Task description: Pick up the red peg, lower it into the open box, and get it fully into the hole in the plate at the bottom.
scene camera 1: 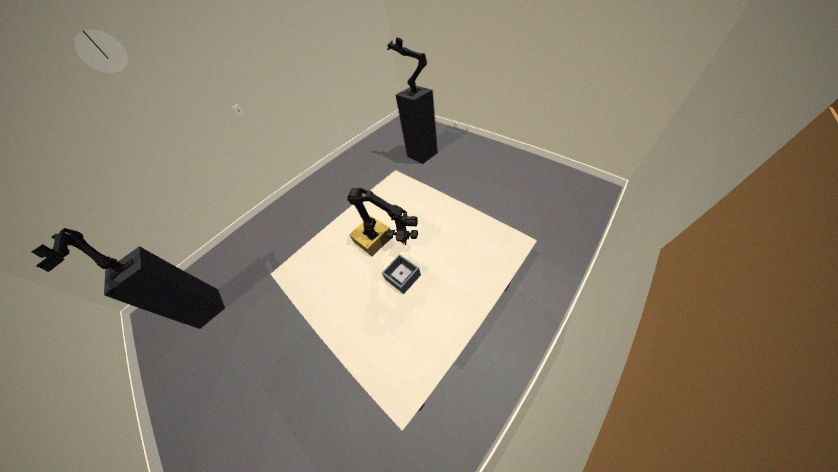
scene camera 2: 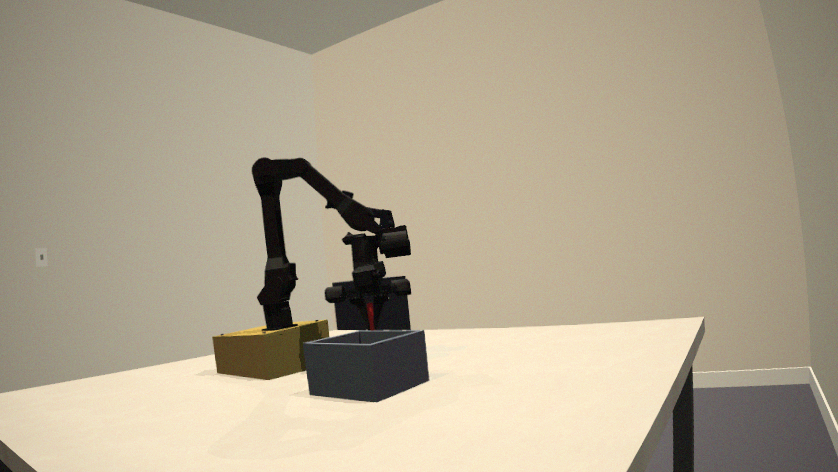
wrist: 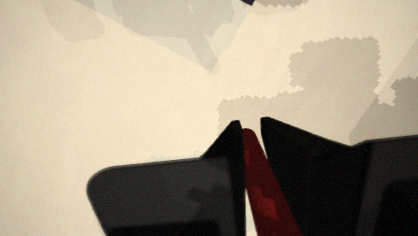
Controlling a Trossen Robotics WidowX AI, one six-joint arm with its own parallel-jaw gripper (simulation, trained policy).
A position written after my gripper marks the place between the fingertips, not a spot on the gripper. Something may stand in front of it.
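Observation:
I can see my gripper [scene camera 2: 372, 330], and in the wrist view I find the gripper again [wrist: 250, 127]. There is also a dark grey box [scene camera 2: 363, 365] that I can see.

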